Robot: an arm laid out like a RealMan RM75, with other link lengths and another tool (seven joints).
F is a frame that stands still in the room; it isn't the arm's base.
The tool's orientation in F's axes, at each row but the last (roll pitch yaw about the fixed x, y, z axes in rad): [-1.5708, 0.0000, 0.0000]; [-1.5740, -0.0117, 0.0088]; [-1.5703, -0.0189, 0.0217]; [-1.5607, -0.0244, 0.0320]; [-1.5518, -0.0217, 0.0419]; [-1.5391, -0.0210, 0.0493]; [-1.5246, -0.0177, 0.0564]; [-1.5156, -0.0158, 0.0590]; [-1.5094, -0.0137, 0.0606]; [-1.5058, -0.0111, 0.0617]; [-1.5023, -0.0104, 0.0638]
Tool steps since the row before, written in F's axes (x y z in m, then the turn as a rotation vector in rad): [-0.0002, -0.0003, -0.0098, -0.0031, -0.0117, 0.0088]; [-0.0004, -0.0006, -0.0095, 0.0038, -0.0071, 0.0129]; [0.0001, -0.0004, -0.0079, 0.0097, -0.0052, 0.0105]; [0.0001, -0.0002, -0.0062, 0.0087, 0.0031, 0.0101]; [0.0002, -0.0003, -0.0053, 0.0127, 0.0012, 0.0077]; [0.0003, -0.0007, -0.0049, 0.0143, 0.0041, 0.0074]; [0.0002, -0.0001, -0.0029, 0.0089, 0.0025, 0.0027]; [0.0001, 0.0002, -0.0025, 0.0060, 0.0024, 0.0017]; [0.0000, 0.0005, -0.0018, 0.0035, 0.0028, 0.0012]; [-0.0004, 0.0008, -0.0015, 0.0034, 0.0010, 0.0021]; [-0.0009, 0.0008, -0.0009, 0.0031, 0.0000, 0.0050]
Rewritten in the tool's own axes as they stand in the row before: [-0.0002, 0.0098, -0.0003, -0.0031, -0.0088, -0.0117]; [-0.0005, 0.0095, -0.0006, 0.0039, -0.0128, -0.0072]; [-0.0001, 0.0079, -0.0004, 0.0098, -0.0103, -0.0054]; [-0.0001, 0.0062, -0.0003, 0.0090, -0.0099, 0.0029]; [0.0001, 0.0053, -0.0004, 0.0129, -0.0074, 0.0008]; [0.0002, 0.0049, -0.0009, 0.0146, -0.0070, 0.0036]; [0.0001, 0.0029, -0.0002, 0.0091, -0.0024, 0.0021]; [0.0001, 0.0025, 0.0001, 0.0062, -0.0015, 0.0021]; [0.0000, 0.0018, 0.0004, 0.0037, -0.0010, 0.0026]; [-0.0004, 0.0015, 0.0007, 0.0035, -0.0020, 0.0009]; [-0.0009, 0.0009, 0.0008, 0.0031, -0.0050, 0.0001]
